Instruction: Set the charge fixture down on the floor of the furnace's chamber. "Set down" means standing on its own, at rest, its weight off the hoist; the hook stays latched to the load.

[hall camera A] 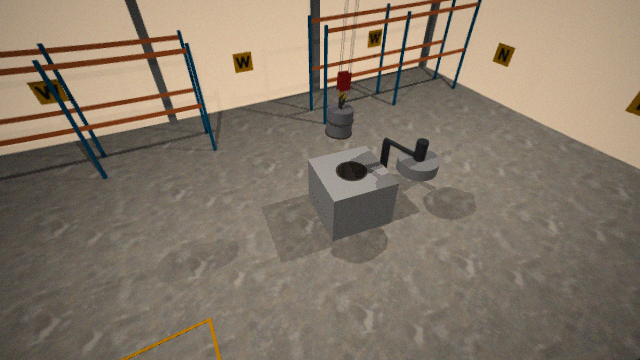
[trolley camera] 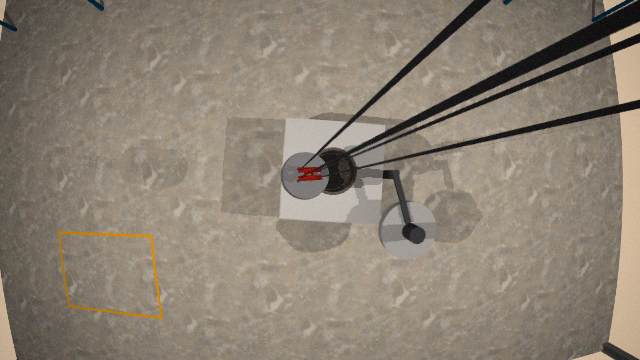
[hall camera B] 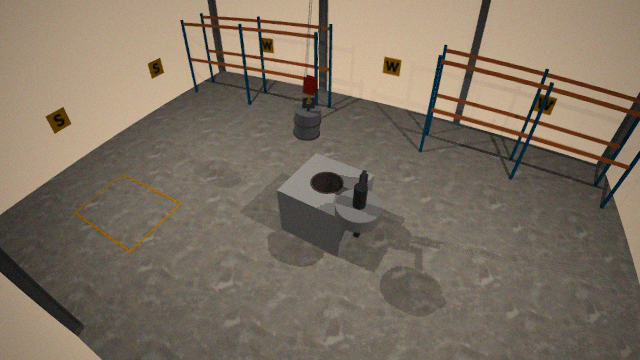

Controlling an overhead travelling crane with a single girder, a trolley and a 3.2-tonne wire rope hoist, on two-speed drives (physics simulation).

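The charge fixture (hall camera A: 339,127) (hall camera B: 307,127) (trolley camera: 292,184) is a dark grey ribbed drum. It hangs upright in the air from my hook (hall camera A: 342,101) (hall camera B: 308,103), which is latched to its top under the red hook block (hall camera A: 344,81) (hall camera B: 310,85) (trolley camera: 310,174). The furnace (hall camera A: 365,215) (hall camera B: 307,217) (trolley camera: 305,132) is a grey box with a round dark chamber opening (hall camera A: 351,171) (hall camera B: 327,182) (trolley camera: 341,181) in its top. In the trolley view the fixture covers the left part of the opening. The chamber floor is not discernible.
The round furnace lid (hall camera A: 417,170) (hall camera B: 357,216) (trolley camera: 392,242) is swung aside on a black arm (hall camera A: 400,146) (trolley camera: 401,195) beside the furnace. Blue and orange racks (hall camera A: 326,75) (hall camera B: 245,65) stand along the W wall. A yellow outline (hall camera A: 167,337) (hall camera B: 152,189) (trolley camera: 106,234) marks the floor.
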